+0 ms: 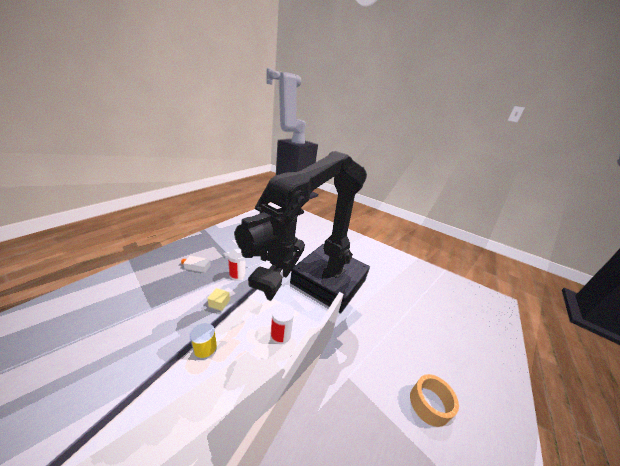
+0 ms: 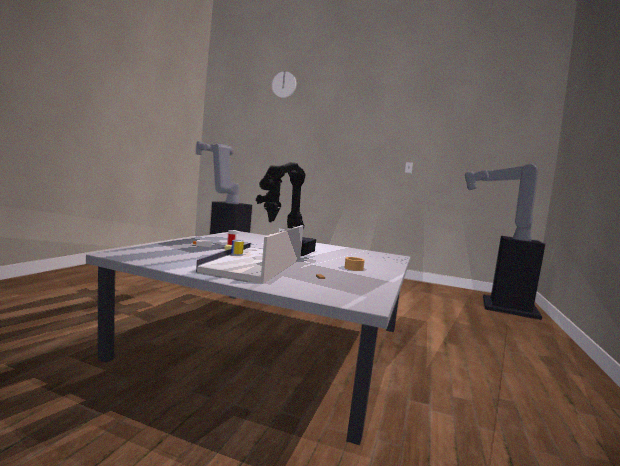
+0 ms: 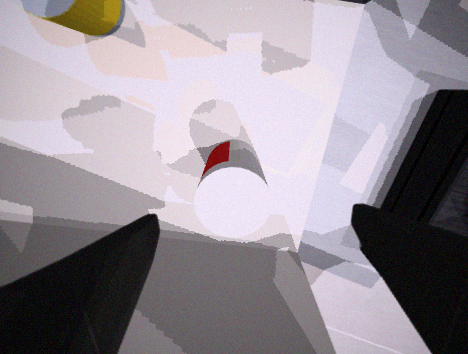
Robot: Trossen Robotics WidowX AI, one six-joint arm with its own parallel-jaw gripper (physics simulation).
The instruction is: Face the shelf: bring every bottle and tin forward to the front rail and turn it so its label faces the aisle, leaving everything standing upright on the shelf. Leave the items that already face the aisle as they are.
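Frame: origin at the arm's base, x ahead, y left, z up, level; metres.
Seen in the pictures: gripper, fingertip midpoint: [image 1: 277, 287] [image 2: 271, 221] [image 3: 254, 217]; arm's base, origin of the base link: [image 1: 334, 269].
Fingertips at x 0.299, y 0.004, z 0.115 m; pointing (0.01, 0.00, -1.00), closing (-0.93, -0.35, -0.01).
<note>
Pixels of each thing's top centre, then the offset from my fingertips to it. "spot": a spot on its surface instead.
- dark front rail, surface spot: [image 1: 150, 386] [image 2: 219, 258] spot: 0.297 m ahead, 0.084 m right, 0.163 m down
- white-lidded tin with a red label patch, middle of its top: [image 3: 233, 204] [image 1: 283, 311] 0.002 m ahead, 0.027 m left, 0.064 m down
- yellow-and-blue tin, middle of its top: [image 1: 202, 332] [image 2: 238, 240] 0.168 m ahead, 0.079 m right, 0.093 m down
- red-and-white tin, middle of its top: [image 1: 236, 254] [image 2: 233, 230] 0.076 m back, 0.279 m right, 0.090 m down
- yellow block, middle of its top: [image 1: 218, 295] [image 2: 230, 245] 0.047 m ahead, 0.207 m right, 0.151 m down
- white bottle with an orange cap, middle of its top: [image 1: 194, 260] [image 2: 202, 240] 0.011 m ahead, 0.423 m right, 0.161 m down
- orange ring, middle of its top: [image 1: 437, 394] [image 2: 355, 258] 0.131 m back, 0.418 m left, 0.139 m down
- small brown piece, middle of its top: [image 2: 320, 275] 0.167 m ahead, 0.358 m left, 0.181 m down
The low white shelf has a back panel [image 1: 320, 333] [image 2: 275, 255] and a dark front rail [image 1: 150, 386] [image 2: 220, 254]. A white-lidded tin with a red label patch [image 1: 280, 328] [image 3: 232, 200] stands upright near the back panel, apart from the rail; its red patch shows on the side away from the panel. A yellow-and-blue tin [image 1: 203, 343] [image 2: 238, 247] [image 3: 95, 17] stands upright by the rail. Another red-and-white tin [image 1: 236, 267] [image 2: 231, 238] stands beyond the rail on the table. My gripper [image 1: 278, 285] [image 2: 272, 219] [image 3: 254, 217] is open, above the tin near the panel.
Beyond the rail, a yellow block [image 1: 219, 299] [image 2: 228, 247] and a white bottle with an orange cap [image 1: 197, 264] lie on the table. An orange ring [image 1: 425, 411] [image 2: 354, 266] and a small brown piece [image 2: 320, 276] lie behind the back panel.
</note>
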